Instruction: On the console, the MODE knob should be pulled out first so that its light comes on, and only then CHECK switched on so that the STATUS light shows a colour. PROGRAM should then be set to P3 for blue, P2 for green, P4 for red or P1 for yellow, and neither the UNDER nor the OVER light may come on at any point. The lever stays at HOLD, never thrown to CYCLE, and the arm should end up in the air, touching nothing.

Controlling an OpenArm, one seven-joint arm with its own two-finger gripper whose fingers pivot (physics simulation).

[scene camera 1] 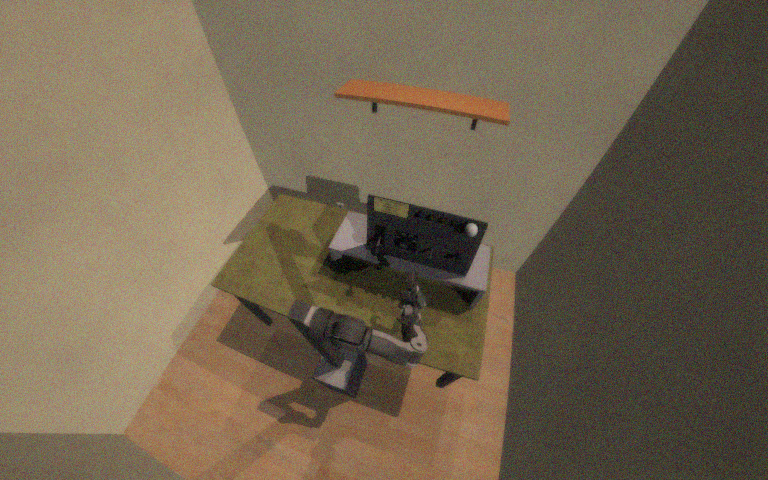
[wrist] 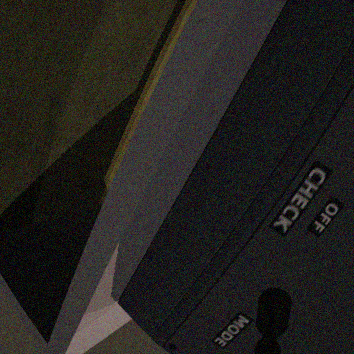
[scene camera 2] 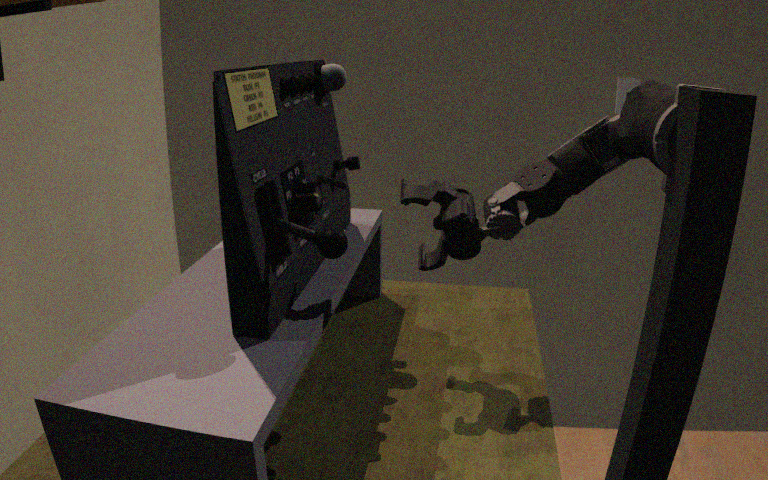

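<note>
Visible: my gripper, lever, dark post, ledge.
</note>
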